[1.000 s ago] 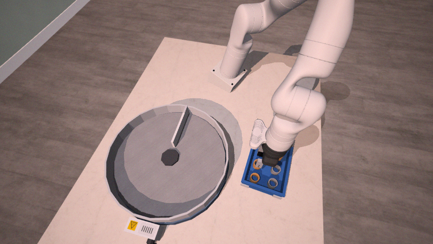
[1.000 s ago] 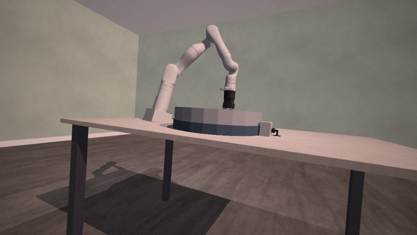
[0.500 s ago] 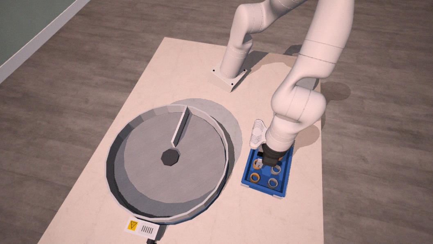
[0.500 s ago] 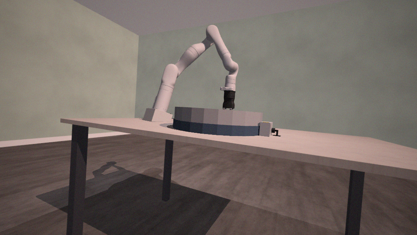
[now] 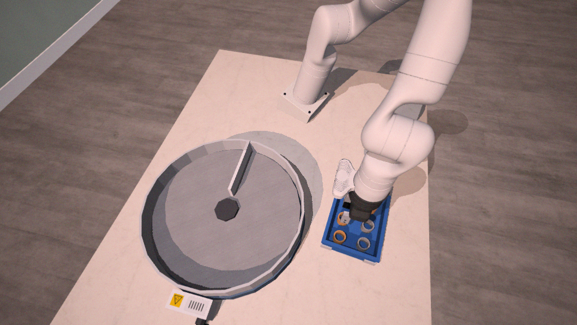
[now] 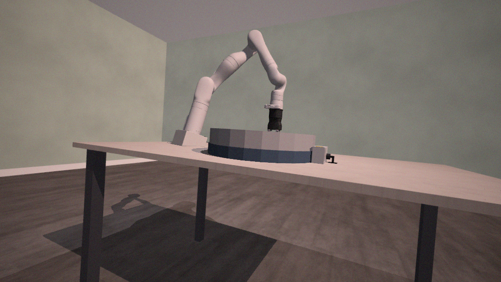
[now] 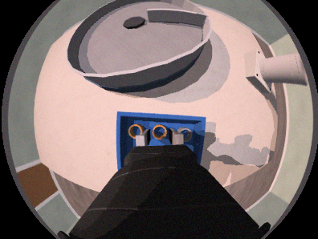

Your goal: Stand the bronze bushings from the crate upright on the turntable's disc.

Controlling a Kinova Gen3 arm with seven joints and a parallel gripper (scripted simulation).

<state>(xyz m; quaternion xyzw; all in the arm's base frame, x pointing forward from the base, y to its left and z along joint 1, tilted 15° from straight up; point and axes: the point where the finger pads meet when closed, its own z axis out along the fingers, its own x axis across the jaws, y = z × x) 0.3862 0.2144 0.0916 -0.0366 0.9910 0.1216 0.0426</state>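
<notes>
The blue crate lies 5 cm below my hand and 3 cm to the left of it. From my hand the other things lie so: grey turntable disc: 31 cm to the right, 9 cm ahead, 2 cm below.
</notes>
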